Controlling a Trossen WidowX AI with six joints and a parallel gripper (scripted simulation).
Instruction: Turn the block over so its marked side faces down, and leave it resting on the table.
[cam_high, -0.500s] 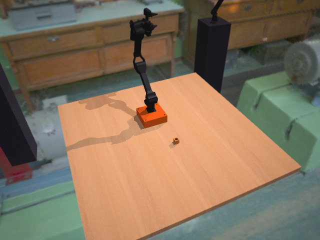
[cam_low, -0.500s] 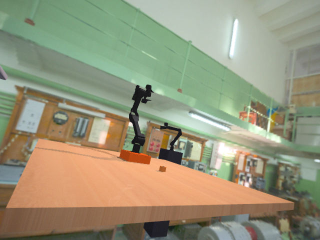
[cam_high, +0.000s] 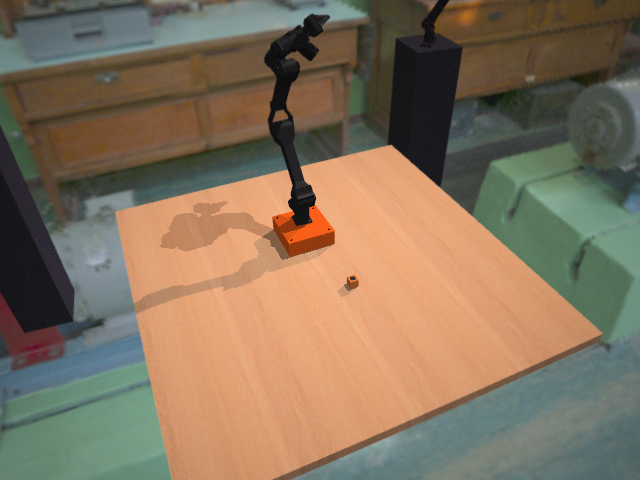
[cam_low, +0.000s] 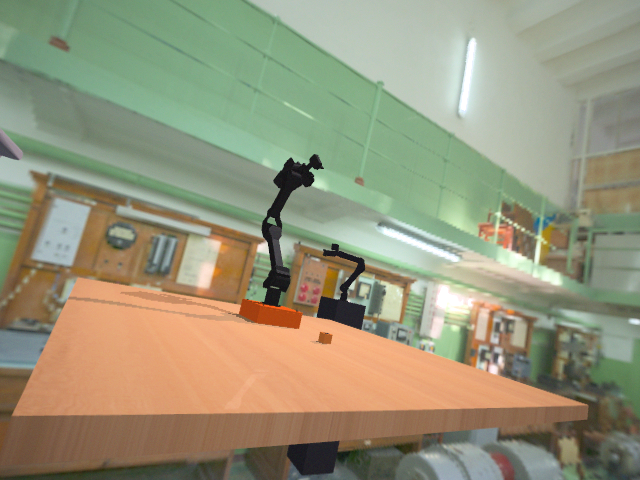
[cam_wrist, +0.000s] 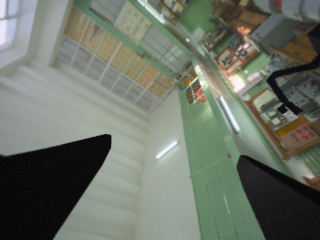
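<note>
Right now my gripper tip is 510 mm short of the orange block, 80 mm to the left of it and 690 mm above it.
</note>
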